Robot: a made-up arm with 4 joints.
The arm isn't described. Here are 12 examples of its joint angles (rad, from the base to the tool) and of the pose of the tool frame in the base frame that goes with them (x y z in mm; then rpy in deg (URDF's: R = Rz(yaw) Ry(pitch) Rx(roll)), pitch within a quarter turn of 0, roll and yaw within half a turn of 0).
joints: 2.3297 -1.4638 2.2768 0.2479
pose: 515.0 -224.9 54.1 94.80 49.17 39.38
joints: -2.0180 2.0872 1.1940 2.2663
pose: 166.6 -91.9 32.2 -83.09 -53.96 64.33
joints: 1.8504 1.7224 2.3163 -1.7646
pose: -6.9 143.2 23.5 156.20 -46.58 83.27
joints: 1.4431 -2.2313 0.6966 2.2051
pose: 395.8 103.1 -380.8 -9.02 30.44 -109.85
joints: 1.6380 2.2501 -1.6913 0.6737
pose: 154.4 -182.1 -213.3 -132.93 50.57 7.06
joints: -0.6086 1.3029 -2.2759 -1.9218
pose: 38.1 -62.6 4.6 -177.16 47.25 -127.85
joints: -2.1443 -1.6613 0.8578 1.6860
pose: -431.0 -391.5 -244.4 -1.30 48.88 116.89
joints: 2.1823 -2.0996 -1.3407 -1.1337
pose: 409.8 -415.9 -57.0 136.37 -57.21 -59.94
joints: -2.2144 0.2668 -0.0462 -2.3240
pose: -316.9 -94.2 414.0 -117.88 0.70 124.32
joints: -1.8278 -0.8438 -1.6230 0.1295
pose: -427.0 35.8 262.0 10.78 -48.26 10.23
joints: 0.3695 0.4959 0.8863 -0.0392
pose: 90.1 334.5 332.8 16.64 -21.63 25.97
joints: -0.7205 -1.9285 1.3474 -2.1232
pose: -428.4 383.5 -233.4 89.00 65.98 -15.74
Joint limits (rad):
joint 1: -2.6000..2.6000
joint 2: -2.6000..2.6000
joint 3: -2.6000..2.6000
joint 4: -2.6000..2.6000
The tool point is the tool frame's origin. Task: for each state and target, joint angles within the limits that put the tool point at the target. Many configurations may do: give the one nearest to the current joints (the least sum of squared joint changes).
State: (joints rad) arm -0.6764 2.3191 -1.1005 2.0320
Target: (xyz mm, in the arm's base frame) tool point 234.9 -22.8 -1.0
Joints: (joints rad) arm -0.1630 1.9461 -0.7620 2.1132
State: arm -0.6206 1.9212 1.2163 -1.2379
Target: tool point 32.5 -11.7 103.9
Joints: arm -0.7480 1.8398 0.8126 -1.1349
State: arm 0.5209 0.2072 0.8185 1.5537
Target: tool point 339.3 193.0 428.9
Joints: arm 1.0605 0.4585 0.4735 1.7594
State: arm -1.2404 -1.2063 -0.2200 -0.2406
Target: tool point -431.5 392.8 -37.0
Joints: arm -1.0177 -1.1975 0.0170 0.0561
